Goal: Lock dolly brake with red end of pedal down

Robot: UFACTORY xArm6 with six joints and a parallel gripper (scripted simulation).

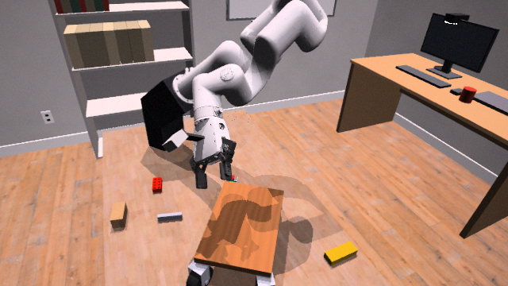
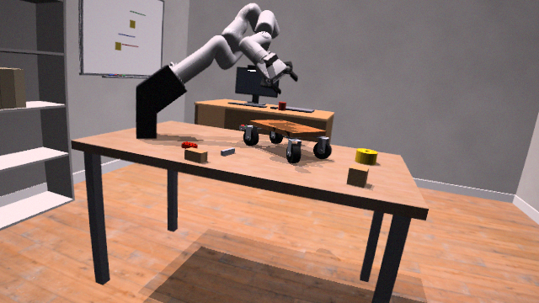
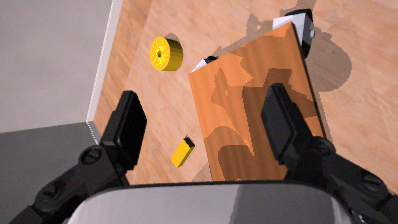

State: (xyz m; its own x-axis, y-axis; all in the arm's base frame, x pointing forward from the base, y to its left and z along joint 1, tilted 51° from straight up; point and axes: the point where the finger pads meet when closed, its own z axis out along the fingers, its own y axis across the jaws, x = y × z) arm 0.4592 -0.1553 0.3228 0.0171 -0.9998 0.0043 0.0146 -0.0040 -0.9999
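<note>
Right now the brake pedal is 250 mm behind my hand, 230 mm below it and 70 mm to the left of it. From my hand the other things lie so: grey bar 300 mm below, 170 mm behind, 150 mm to the right; then tan block 320 mm to the right, 290 mm below, 190 mm behind; then tan cube 370 mm ahead, 280 mm below, 110 mm to the right.
</note>
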